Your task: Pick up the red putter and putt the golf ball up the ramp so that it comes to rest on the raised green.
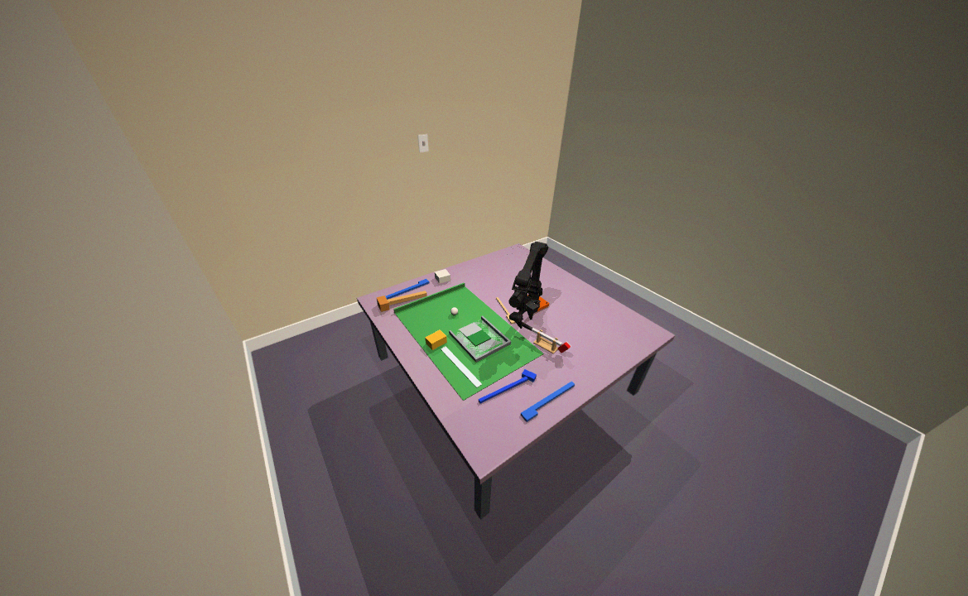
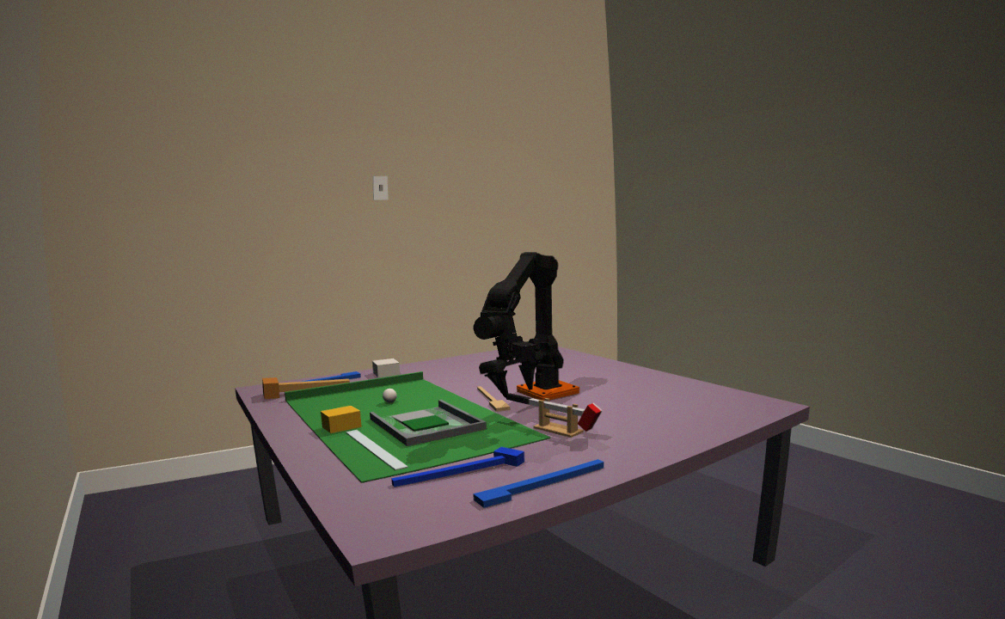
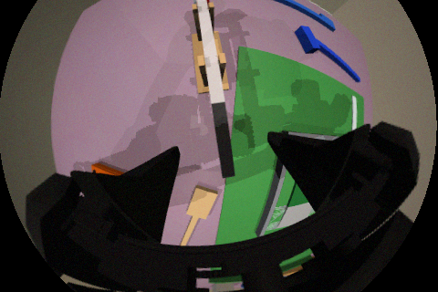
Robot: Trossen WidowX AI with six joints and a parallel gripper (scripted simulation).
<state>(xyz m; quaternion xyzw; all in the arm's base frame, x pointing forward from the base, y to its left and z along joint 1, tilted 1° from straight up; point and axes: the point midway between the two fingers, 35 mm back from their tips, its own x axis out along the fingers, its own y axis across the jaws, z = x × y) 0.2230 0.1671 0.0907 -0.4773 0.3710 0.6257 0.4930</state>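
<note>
My gripper tip is 110 mm to the right of the red putter, 30 mm past it and 20 mm above it. The rest, counted from my gripper tip: white golf ball (360 mm to the right, 220 mm ahead, 50 mm below); then white strip (400 mm ahead, 70 mm below, 10 mm to the right); then wooden stand (130 mm to the left, 40 mm below, 30 mm behind).
</note>
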